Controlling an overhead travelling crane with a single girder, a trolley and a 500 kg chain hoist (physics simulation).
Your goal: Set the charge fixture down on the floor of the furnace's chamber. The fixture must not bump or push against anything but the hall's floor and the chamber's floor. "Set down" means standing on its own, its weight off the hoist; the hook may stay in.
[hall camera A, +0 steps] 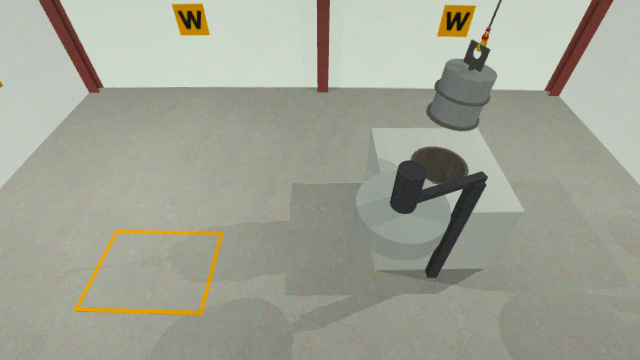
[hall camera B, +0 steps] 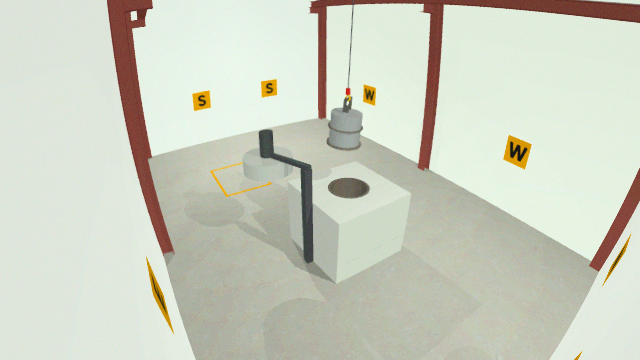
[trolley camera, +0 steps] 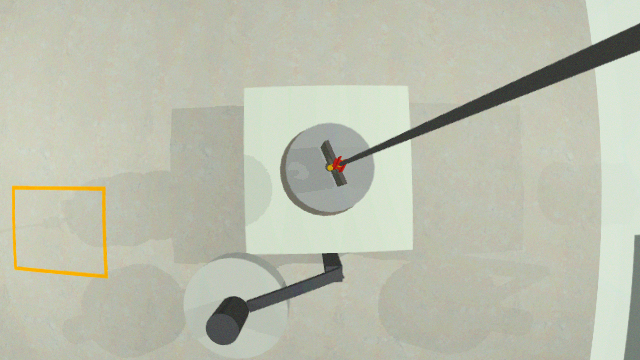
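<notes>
The charge fixture point(hall camera A: 462, 95) point(hall camera B: 345, 129) point(trolley camera: 352, 192) is a grey cylinder with two dark rings and a dark eye plate on top. It hangs above the furnace point(hall camera A: 495, 200) point(hall camera B: 372, 230) point(trolley camera: 390, 110), clear of its top face. My gripper, the hook point(hall camera A: 480, 46) point(hall camera B: 348, 99) point(trolley camera: 330, 167), is in the eye plate and carries the fixture. The round chamber opening point(hall camera A: 440, 165) point(hall camera B: 348, 188) shows in both hall views. In the trolley view the fixture covers it. The chamber's floor is hidden.
The round pale lid point(hall camera A: 395, 230) point(hall camera B: 252, 167) point(trolley camera: 200, 300) is swung aside beside the furnace. Its dark post and arm point(hall camera A: 455, 225) point(hall camera B: 306, 215) point(trolley camera: 295, 291) stand close to one furnace side. A yellow outlined square point(hall camera A: 170, 232) point(hall camera B: 249, 190) point(trolley camera: 58, 188) lies on the floor farther off.
</notes>
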